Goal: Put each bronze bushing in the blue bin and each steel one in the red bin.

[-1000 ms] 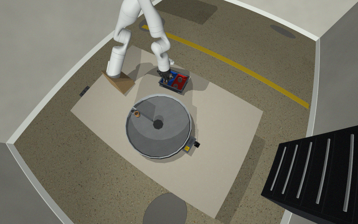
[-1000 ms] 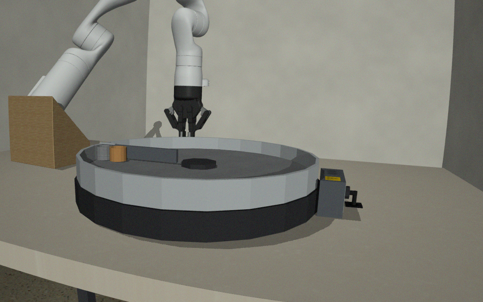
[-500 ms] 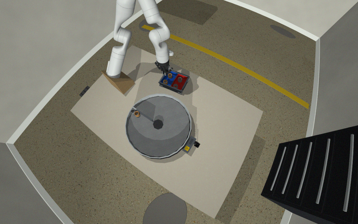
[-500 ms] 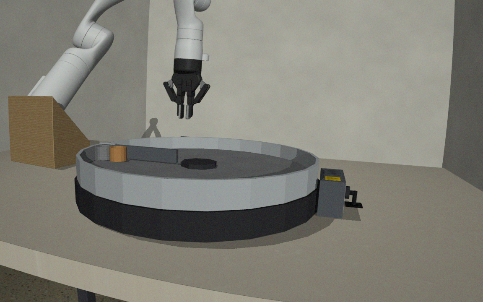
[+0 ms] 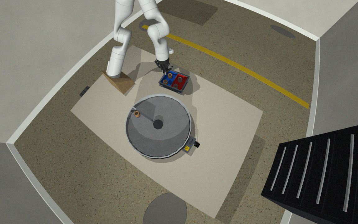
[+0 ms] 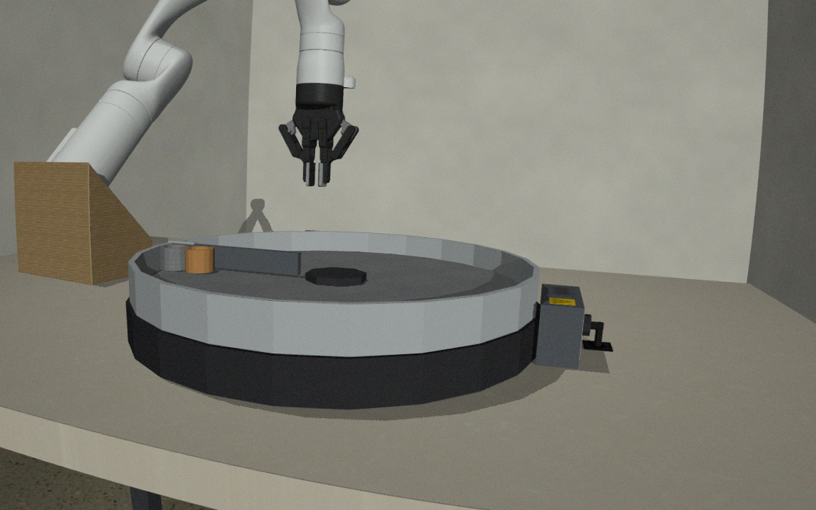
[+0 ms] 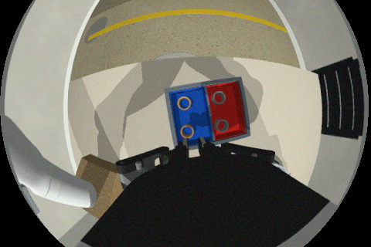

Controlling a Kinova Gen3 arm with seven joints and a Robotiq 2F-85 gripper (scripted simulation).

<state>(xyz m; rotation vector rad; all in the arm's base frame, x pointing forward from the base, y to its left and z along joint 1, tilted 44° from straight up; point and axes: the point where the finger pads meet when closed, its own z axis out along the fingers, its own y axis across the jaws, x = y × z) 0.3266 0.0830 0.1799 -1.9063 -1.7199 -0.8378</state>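
The grey turntable lies 13 cm ahead of my hand, 31 cm to the right of it and 10 cm below it.
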